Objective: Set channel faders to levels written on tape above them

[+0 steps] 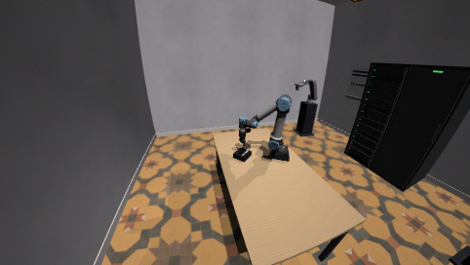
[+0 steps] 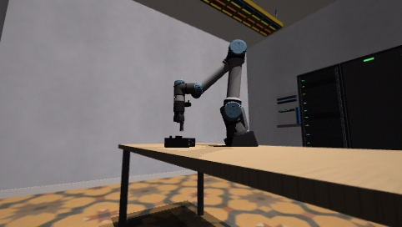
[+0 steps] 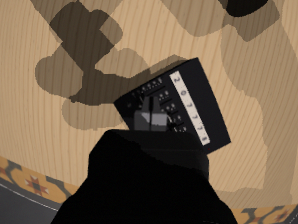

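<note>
Right now my hand is 100 mm short of the master fader cap, 80 mm to the right of it and 50 mm above it.
</note>
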